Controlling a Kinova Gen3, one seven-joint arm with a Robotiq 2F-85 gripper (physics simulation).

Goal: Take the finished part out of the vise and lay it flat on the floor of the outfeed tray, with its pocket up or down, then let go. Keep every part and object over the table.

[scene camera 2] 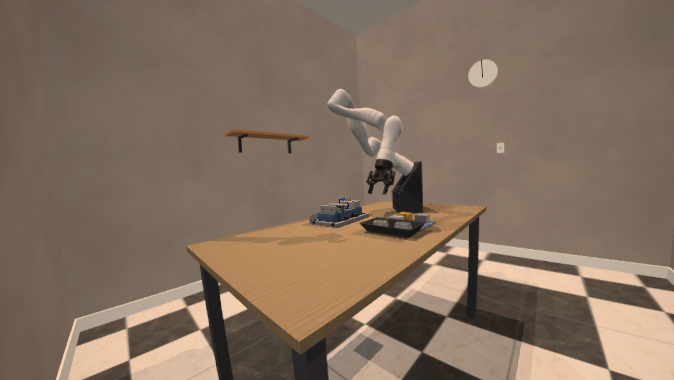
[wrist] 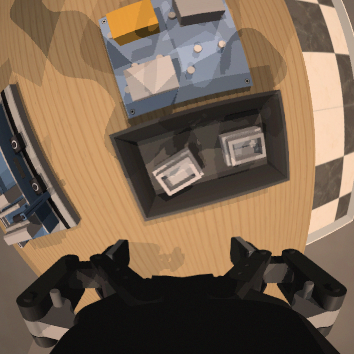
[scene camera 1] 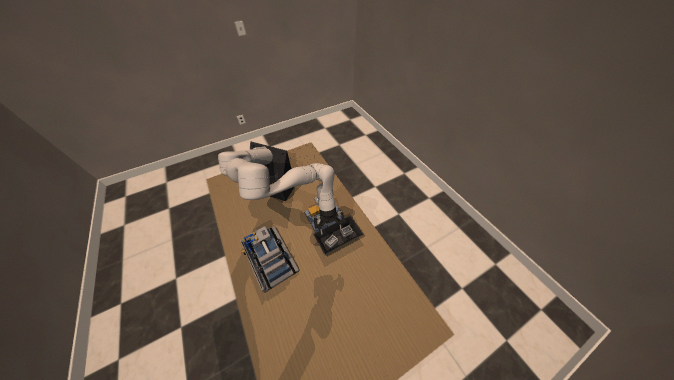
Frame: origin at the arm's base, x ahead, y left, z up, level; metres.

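Seen in the pictures: gripper, fingertip midpoint: [scene camera 2: 376, 194] [wrist: 179, 250] [scene camera 1: 331, 231]; arm's base at its link origin: [scene camera 2: 409, 170] [scene camera 1: 265, 156].
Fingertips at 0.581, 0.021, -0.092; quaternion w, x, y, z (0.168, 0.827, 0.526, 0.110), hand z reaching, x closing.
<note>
Offsets run from my fingertips to a thing's top centre, as dx, dy, dz. Level surfaces: height alone.
My gripper [scene camera 1: 330, 231] [scene camera 2: 377, 191] [wrist: 179, 250] is open and empty, above the outfeed tray in scene camera 2. The black outfeed tray [scene camera 1: 350, 240] [scene camera 2: 392, 231] [wrist: 215, 193] holds two light grey parts. The left part {-0.013, +0.009, -0.119} [scene camera 1: 331, 241] [wrist: 177, 172] lies on the tray floor, pocket up, turned at an angle to the walls. The right part {-0.008, +0.110, -0.119} [scene camera 1: 346, 230] [wrist: 243, 146] also lies pocket up, near the right wall, apart from the left one. The vise {-0.156, -0.293, -0.067} [scene camera 1: 270, 260] [scene camera 2: 340, 214] [wrist: 50, 180] stands away to the left; its jaws are too small to judge fully.
A blue plate {-0.180, +0.087, -0.158} [wrist: 215, 65] lies behind the tray, bearing an orange block {-0.233, +0.050, -0.122} [scene camera 1: 313, 210] [scene camera 2: 405, 216] [wrist: 132, 21], a light block {-0.144, +0.035, -0.122} [wrist: 151, 79], a grey block {-0.218, +0.138, -0.122} [scene camera 2: 422, 218] [wrist: 199, 9] and several short pins. The wooden table's {dz -0.166} [scene camera 1: 375, 300] [scene camera 2: 325, 270] right edge runs beyond the tray.
</note>
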